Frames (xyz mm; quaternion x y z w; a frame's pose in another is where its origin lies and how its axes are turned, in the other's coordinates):
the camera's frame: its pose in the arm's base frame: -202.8 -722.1 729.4 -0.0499 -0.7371 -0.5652 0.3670
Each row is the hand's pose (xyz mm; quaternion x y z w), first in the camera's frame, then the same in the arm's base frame.
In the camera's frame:
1: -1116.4 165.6 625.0 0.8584 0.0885 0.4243 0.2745
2: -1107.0 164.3 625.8 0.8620 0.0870 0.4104 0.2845
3: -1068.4 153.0 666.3 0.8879 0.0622 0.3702 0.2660
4: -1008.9 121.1 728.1 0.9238 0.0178 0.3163 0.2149
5: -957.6 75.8 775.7 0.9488 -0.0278 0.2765 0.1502
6: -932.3 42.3 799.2 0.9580 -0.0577 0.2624 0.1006
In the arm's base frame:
1: 385.3 261.6 137.0 0.0386 -0.6338 0.6289 0.4486
2: 377.4 258.6 141.5 0.0488 -0.6445 0.6209 0.4435
3: 324.3 276.6 151.9 0.0749 -0.6566 0.6369 0.3970
4: 235.6 298.7 156.3 0.1052 -0.6583 0.6747 0.3169
5: 153.1 306.5 146.5 0.1212 -0.6434 0.7173 0.2383
6: 107.0 306.4 132.8 0.1205 -0.6237 0.7485 0.1905

